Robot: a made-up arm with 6 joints.
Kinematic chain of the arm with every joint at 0, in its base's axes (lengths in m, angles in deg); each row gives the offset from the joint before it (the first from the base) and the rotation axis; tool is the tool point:
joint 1: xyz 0 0 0.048 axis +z
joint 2: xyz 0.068 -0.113 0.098 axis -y
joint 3: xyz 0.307 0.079 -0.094 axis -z
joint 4: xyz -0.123 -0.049 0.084 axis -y
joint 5: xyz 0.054 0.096 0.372 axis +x
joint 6: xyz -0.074 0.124 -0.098 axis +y
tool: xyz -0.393 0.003 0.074
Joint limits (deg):
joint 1: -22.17..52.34
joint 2: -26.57..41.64
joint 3: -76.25..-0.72
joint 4: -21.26..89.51
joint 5: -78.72..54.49
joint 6: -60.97..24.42
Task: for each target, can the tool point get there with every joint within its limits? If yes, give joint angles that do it. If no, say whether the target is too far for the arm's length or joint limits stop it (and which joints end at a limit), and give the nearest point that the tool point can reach.
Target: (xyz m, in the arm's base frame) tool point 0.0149 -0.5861 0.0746
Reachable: yes | joints 2.25 17.06 -69.28 46.29 -21.18 9.31
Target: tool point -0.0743 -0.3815 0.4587
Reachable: yes | joints 18.71 21.99 -57.37 -1.35 -28.05 16.86
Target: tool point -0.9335 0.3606 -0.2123
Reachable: no: joint limits stop it (at a limit: joint 1, joint 2, joint 3, joint 4, joint 5, joint 6) | nearest point -0.3972 0.1604 -0.0789 | short by 0.588 m
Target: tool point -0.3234 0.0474 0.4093
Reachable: yes | joints -11.96 16.00 -13.40 10.72 16.99 10.40
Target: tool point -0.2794 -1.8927 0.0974
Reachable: no: too far | nearest point -0.0824 -0.8038 0.1261 | short by 1.107 m
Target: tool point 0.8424 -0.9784 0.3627
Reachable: no: joint limits stop it (at a limit: joint 2, joint 3, joint 5, joint 6) | nearest point 0.5179 -0.6016 0.2776 | short by 0.505 m
